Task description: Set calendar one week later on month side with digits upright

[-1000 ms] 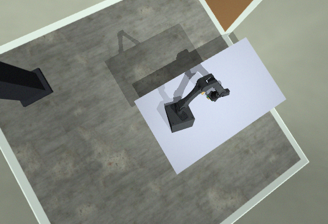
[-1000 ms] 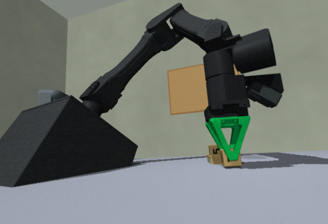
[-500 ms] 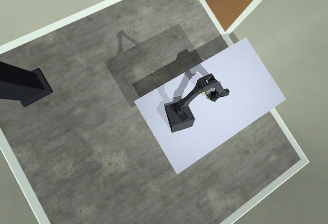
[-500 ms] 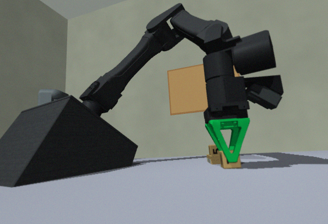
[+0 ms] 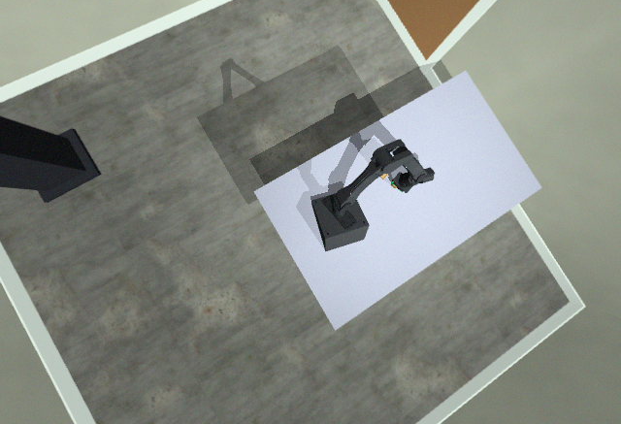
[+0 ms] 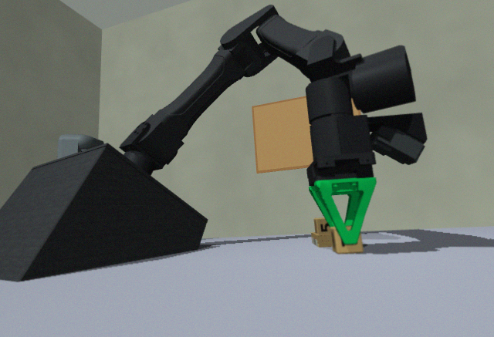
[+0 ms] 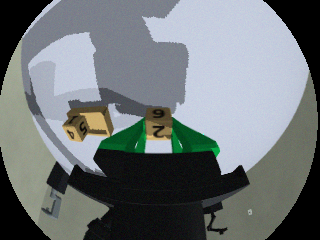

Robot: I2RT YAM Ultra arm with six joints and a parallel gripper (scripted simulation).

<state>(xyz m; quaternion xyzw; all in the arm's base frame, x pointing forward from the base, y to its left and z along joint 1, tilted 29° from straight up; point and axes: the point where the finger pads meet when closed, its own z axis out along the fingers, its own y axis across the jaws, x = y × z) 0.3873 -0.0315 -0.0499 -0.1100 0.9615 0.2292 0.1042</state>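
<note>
My gripper is now right at the wooden cube. Round my hand: wooden tray 100 mm to the left, 30 mm behind, 10 mm below.
</note>
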